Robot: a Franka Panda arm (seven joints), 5 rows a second.
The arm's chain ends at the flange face. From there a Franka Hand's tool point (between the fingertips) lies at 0.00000 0.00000 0.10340 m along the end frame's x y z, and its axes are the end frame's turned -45 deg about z.
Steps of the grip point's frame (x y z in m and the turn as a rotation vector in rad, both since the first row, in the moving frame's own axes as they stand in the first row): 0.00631 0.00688 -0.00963 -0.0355 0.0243 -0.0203; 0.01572 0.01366 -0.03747 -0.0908 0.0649 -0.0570; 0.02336 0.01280 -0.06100 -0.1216 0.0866 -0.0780; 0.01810 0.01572 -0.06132 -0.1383 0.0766 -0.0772; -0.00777 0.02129 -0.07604 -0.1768 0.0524 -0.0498
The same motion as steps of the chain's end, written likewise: 0.00495 -0.00037 -0.00953 -0.0079 0.0423 -0.0203; 0.00937 -0.00302 -0.03683 -0.0183 0.1101 -0.0570; 0.01032 -0.00942 -0.05985 -0.0247 0.1472 -0.0780; 0.00811 -0.00557 -0.06003 -0.0436 0.1520 -0.0772; -0.00732 0.01192 -0.07429 -0.0880 0.1621 -0.0498
